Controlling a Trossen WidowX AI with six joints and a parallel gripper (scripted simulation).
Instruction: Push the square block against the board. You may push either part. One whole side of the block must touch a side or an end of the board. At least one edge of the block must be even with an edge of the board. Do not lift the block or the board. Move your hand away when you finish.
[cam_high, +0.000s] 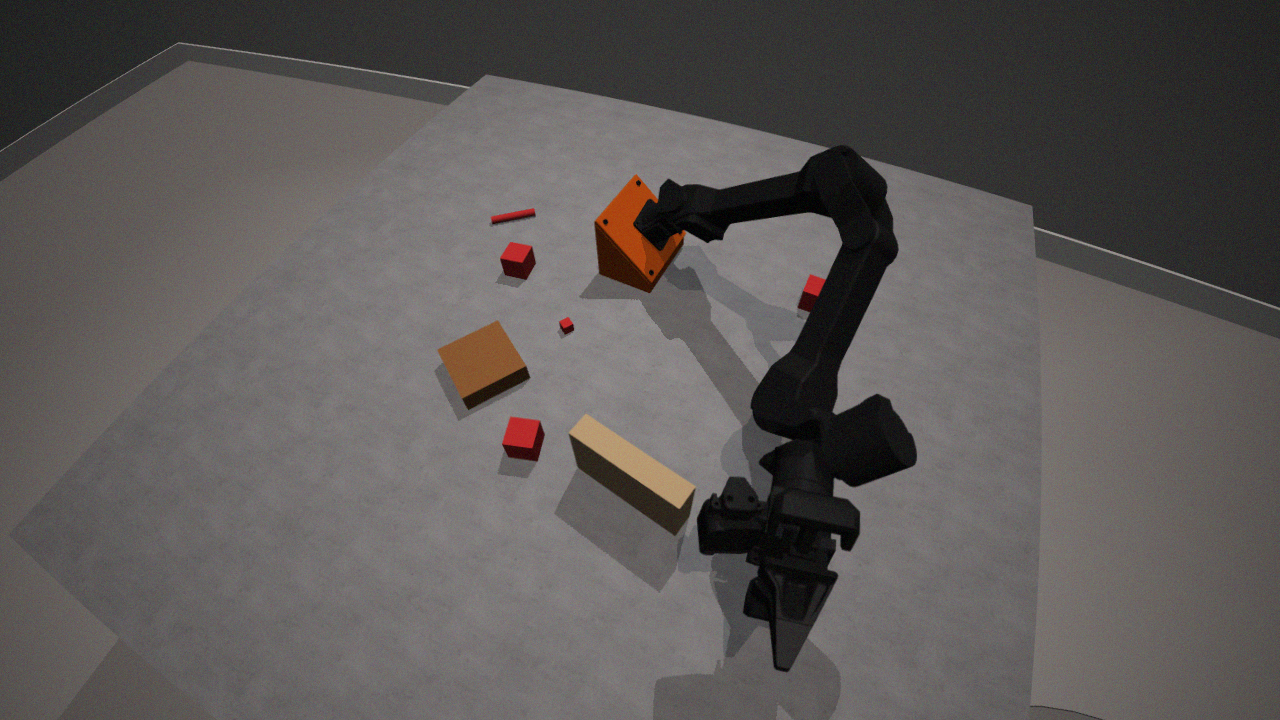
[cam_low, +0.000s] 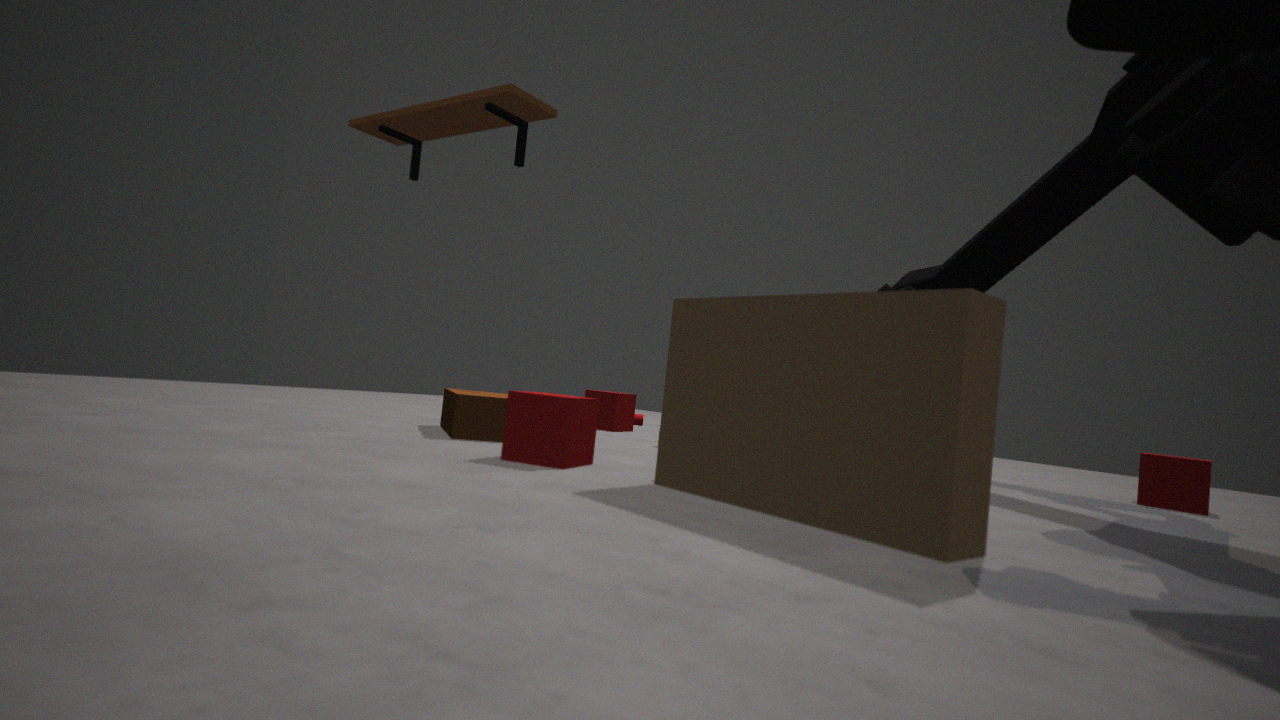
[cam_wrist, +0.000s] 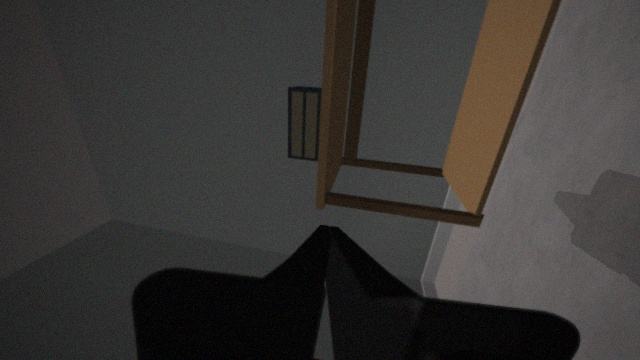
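My gripper tip is now 160 mm past the board, 200 mm to the left of it and 160 mm above it. The rest, counted from my gripper tip: red stick 550 mm behind, 610 mm to the right, 210 mm below; then tiny red cube 360 mm behind, 390 mm to the right, 200 mm below; then square block 240 mm behind, 470 mm to the right, 200 mm below.
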